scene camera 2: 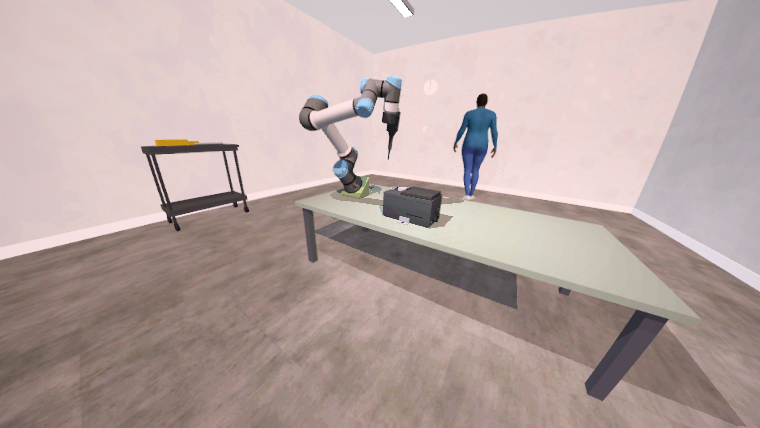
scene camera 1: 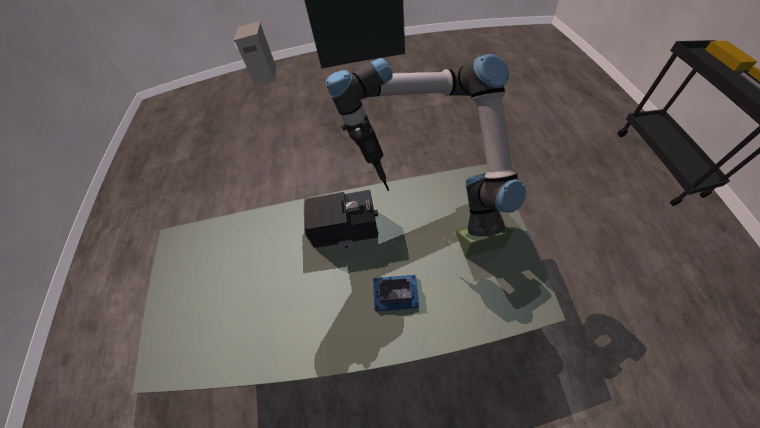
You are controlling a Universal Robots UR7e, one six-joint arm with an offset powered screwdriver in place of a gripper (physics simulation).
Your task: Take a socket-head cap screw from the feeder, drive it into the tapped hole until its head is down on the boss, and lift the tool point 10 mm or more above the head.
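Note:
The black box-shaped screw feeder (scene camera 1: 325,215) (scene camera 2: 410,206) stands on the table. The grey part with its dark recess (scene camera 1: 396,289) sits on a blue fixture plate (scene camera 1: 396,306) in front of the feeder in the scene camera 1 view; the part does not show in the scene camera 2 view. My screwdriver (scene camera 1: 387,188) (scene camera 2: 388,157) hangs in the air, its tip well above the table and higher than the feeder, apart from both feeder and part. Its bit points down. Whether a screw is on the tip is too small to tell. The tapped hole and boss cannot be made out.
The robot base stands on a green block (scene camera 1: 481,243) (scene camera 2: 363,188) at one end of the table (scene camera 1: 212,319) (scene camera 2: 531,239). A person (scene camera 2: 478,132) stands beyond the table. A dark cart (scene camera 1: 675,143) (scene camera 2: 191,149) with yellow boxes stands away from the table. A grey cabinet (scene camera 1: 259,58) stands near the wall.

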